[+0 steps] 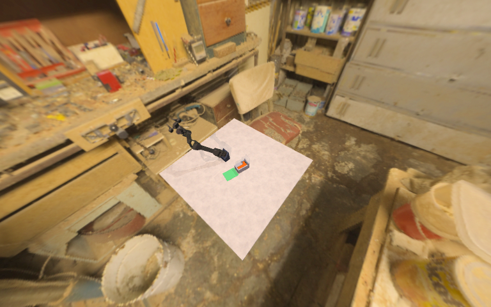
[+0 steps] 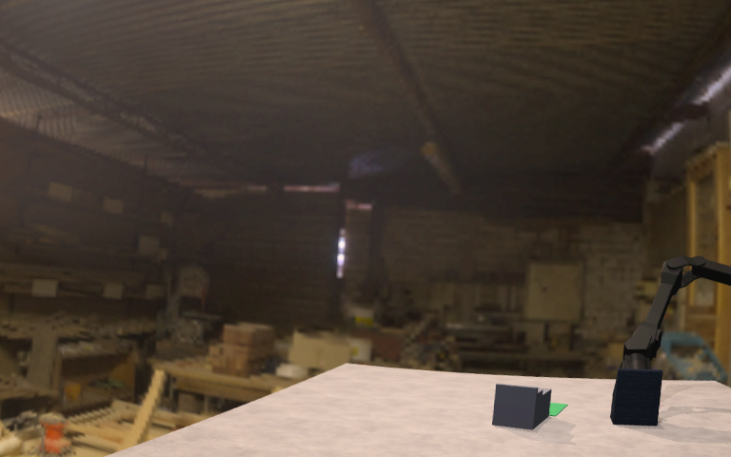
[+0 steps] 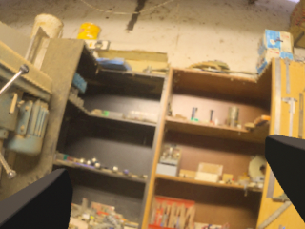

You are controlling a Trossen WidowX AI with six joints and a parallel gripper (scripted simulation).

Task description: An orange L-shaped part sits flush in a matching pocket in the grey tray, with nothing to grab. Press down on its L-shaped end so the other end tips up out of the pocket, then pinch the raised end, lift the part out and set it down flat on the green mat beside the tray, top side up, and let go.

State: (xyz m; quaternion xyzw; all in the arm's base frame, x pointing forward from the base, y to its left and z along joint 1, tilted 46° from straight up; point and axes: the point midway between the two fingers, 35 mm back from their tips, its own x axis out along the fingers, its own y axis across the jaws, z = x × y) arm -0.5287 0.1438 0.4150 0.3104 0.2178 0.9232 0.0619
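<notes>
The orange L-shaped part lies 870 mm ahead of my gripper tip, 380 mm below it and 230 mm to the left of it. From my gripper tip the other things lie so: green mat (810 mm ahead, 450 mm below, 70 mm to the left).
</notes>
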